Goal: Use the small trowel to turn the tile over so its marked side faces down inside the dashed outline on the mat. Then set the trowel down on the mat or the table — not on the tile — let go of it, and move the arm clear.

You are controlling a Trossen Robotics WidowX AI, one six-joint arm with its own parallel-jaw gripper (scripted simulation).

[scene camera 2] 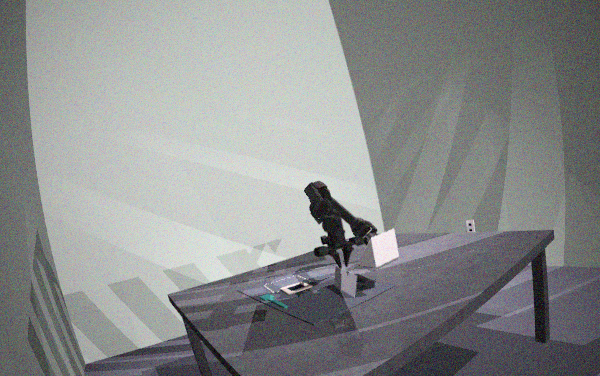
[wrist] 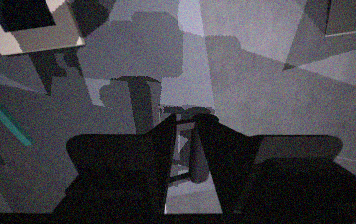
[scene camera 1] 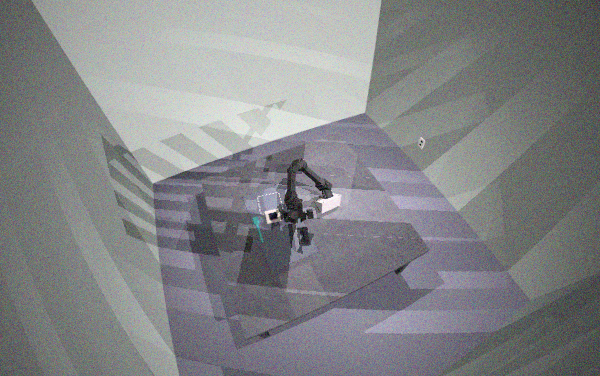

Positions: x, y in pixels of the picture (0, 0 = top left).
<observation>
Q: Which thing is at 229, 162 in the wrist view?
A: The gripper.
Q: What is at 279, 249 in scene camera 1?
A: A dark mat.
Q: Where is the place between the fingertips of the gripper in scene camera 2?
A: At 343, 267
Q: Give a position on a dark mat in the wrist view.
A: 102, 87
</observation>
